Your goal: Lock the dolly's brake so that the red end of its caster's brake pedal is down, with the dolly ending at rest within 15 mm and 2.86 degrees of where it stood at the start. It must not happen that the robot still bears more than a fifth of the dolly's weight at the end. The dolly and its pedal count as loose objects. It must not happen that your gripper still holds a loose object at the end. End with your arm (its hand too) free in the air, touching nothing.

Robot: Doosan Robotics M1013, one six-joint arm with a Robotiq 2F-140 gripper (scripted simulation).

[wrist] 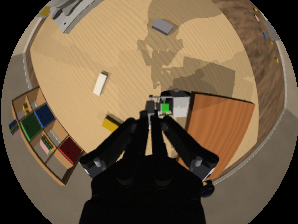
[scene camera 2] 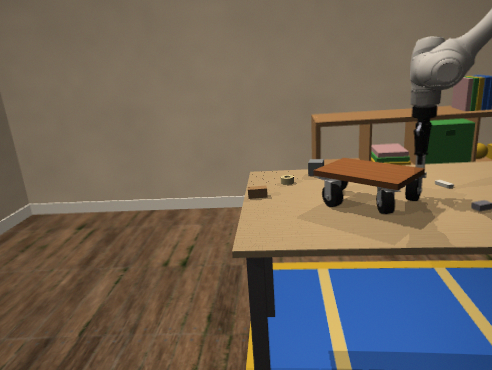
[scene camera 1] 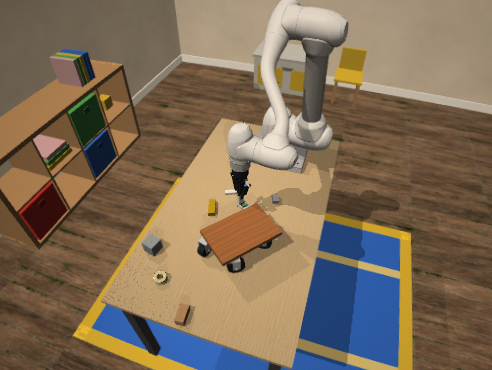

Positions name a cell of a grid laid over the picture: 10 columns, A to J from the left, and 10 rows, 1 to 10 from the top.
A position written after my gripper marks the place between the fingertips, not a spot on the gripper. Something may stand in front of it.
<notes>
In view: my gripper (scene camera 2: I5).
My gripper shows as well in the wrist view (wrist: F5).
</notes>
